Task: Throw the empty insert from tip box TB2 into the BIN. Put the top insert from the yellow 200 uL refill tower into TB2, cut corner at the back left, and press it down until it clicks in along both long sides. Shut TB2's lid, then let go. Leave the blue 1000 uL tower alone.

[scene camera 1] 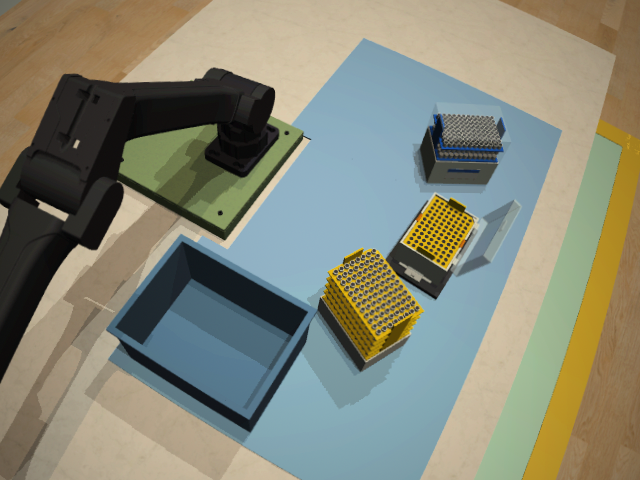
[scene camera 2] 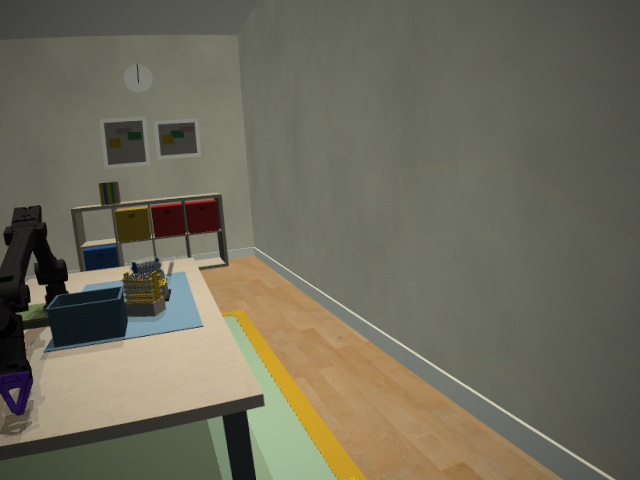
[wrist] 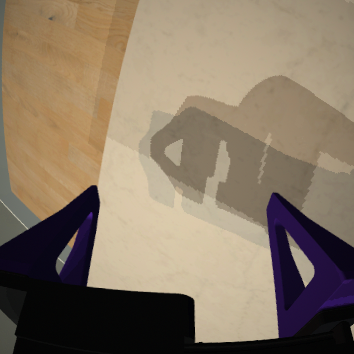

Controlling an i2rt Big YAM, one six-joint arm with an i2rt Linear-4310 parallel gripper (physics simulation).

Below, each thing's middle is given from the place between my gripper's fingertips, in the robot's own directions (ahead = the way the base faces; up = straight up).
Right now the blue bin [scene camera 1: 227,338] is 90 mm ahead of my hand, 510 mm to the left of it and 40 mm above it. Also, from my hand: empty yellow insert [scene camera 1: 438,234] 290 mm ahead, 840 mm to the left, 40 mm above; then clear lid [scene camera 1: 486,238] 360 mm ahead, 840 mm to the left, 90 mm above.
